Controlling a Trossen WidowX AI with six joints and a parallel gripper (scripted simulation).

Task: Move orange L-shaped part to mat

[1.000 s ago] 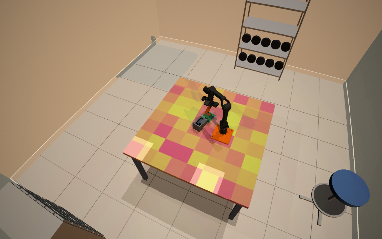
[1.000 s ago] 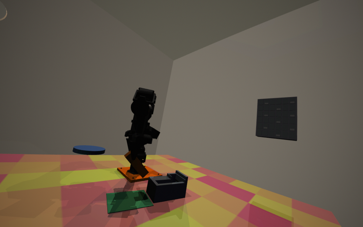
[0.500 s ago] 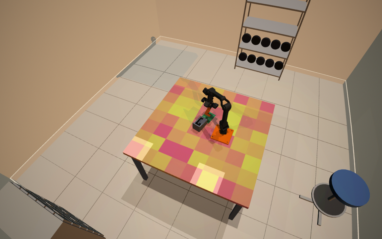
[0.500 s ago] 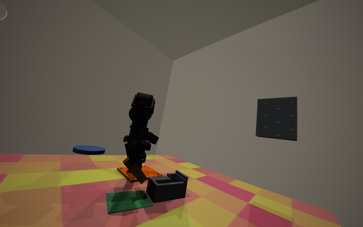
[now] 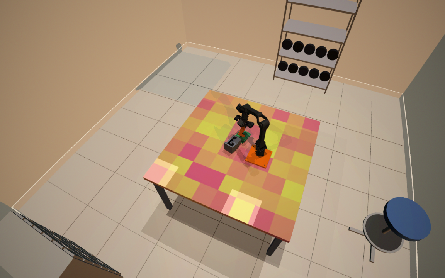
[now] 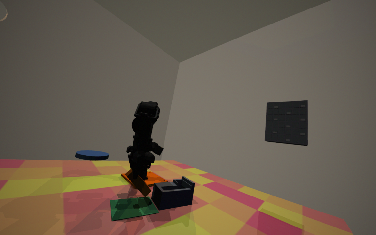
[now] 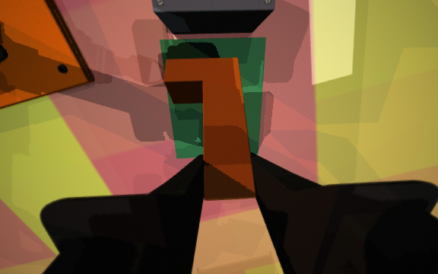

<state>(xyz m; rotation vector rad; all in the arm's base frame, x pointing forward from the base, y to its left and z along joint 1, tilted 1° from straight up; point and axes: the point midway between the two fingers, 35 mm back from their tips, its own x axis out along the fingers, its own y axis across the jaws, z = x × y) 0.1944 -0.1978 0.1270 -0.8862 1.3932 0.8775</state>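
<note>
Right now my gripper tip is 120 mm above the green mat, 20 mm to the right of it and 10 mm short of it. Also, from my gripper tip: orange L-shaped part 30 mm to the left, 30 mm below.
</note>
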